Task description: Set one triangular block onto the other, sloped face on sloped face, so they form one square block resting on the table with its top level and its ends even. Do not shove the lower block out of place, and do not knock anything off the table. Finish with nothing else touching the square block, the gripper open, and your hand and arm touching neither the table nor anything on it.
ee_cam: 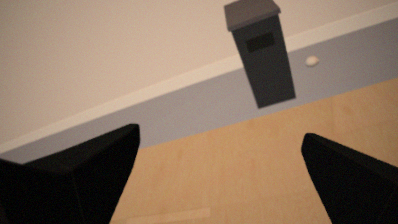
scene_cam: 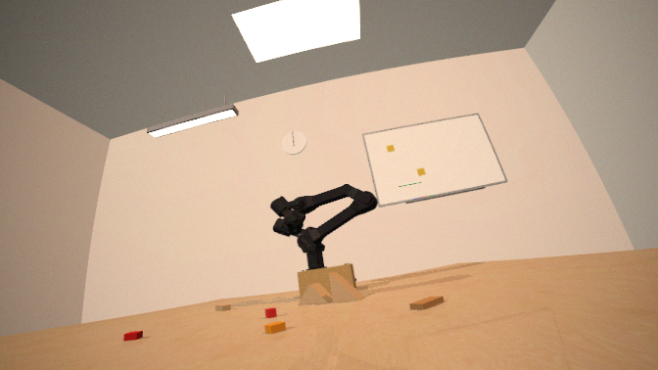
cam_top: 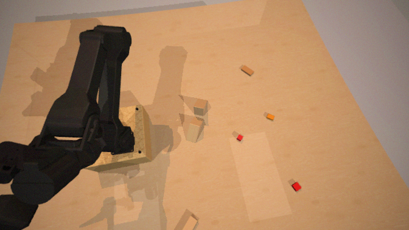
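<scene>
My gripper tip is 410 mm short of the triangular block, 210 mm above it and 150 mm to the right of it. Round my gripper tip: red cube 570 mm ahead, 230 mm below, 90 mm to the left; orange block 700 mm ahead, 230 mm below, 150 mm to the left.
</scene>
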